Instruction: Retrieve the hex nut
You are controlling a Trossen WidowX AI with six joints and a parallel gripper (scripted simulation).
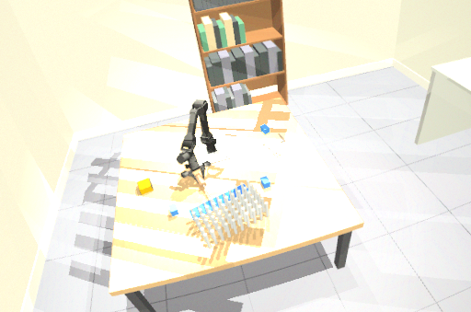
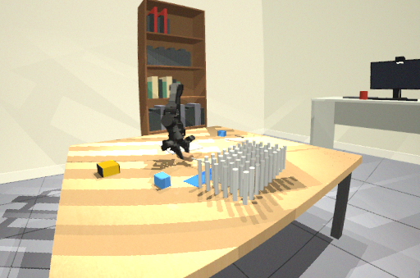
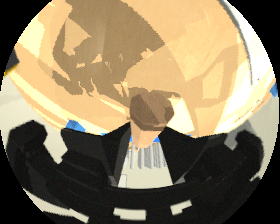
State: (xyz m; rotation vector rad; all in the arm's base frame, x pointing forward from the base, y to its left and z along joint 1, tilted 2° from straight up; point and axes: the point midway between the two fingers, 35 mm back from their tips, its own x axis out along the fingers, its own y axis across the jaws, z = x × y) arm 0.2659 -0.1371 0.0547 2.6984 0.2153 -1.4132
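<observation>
Right now the blue taped strip is 16 cm ahead of my gripper tip, 6 cm to the left of it and 3 cm below it. Round my gripper tip: brown stick-like tool: 10 cm ahead, 2 cm to the left; then thin grey tool: 50 cm to the left, 12 cm behind, 2 cm below.
</observation>
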